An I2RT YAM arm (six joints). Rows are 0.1 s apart.
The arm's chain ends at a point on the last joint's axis. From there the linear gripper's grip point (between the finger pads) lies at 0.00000 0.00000 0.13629 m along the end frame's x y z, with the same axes.
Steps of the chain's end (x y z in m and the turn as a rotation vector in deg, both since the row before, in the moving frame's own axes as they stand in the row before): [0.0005, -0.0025, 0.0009, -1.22, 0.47, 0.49]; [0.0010, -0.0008, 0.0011, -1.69, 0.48, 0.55]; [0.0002, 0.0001, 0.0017, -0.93, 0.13, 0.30]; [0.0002, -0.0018, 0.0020, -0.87, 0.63, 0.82]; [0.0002, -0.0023, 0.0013, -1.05, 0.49, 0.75]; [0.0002, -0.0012, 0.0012, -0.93, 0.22, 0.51]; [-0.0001, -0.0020, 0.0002, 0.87, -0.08, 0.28]
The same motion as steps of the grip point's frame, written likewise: [0.0016, 0.0004, 0.0009, -1.22, 0.47, 0.49]; [0.0021, 0.0032, 0.0010, -1.69, 0.48, 0.55]; [0.0005, 0.0023, 0.0017, -0.93, 0.13, 0.30]; [0.0017, 0.0003, 0.0020, -0.87, 0.63, 0.82]; [0.0013, 0.0002, 0.0013, -1.05, 0.49, 0.75]; [0.0007, 0.0010, 0.0012, -0.93, 0.22, 0.51]; [-0.0003, -0.0041, 0.0002, 0.87, -0.08, 0.28]
